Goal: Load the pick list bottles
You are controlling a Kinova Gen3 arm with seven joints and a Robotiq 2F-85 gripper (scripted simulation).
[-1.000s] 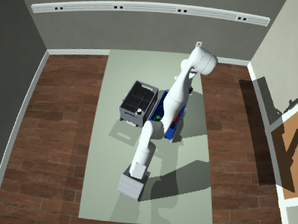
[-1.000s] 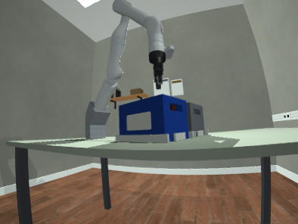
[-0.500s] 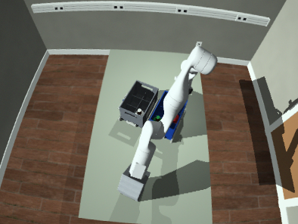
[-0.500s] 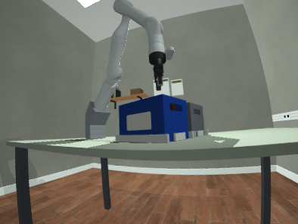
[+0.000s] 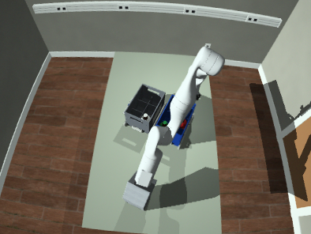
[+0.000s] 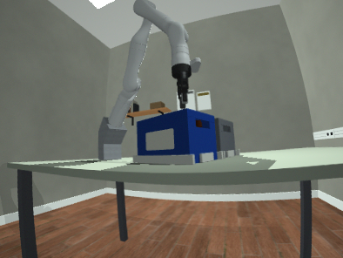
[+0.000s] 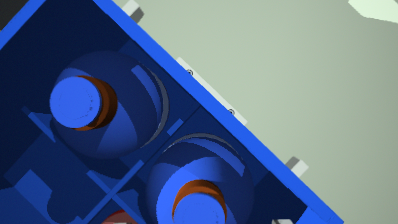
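Right now my hand is 90 mm past the red-capped bottle, 30 mm to the right of it and 130 mm above it. From my hand the other things lie so: green-capped bottle (140 mm behind, 140 mm to the left, 130 mm below); then blue crate (70 mm behind, 70 mm to the left, 130 mm below); then grey crate (10 mm behind, 290 mm to the left, 130 mm below).
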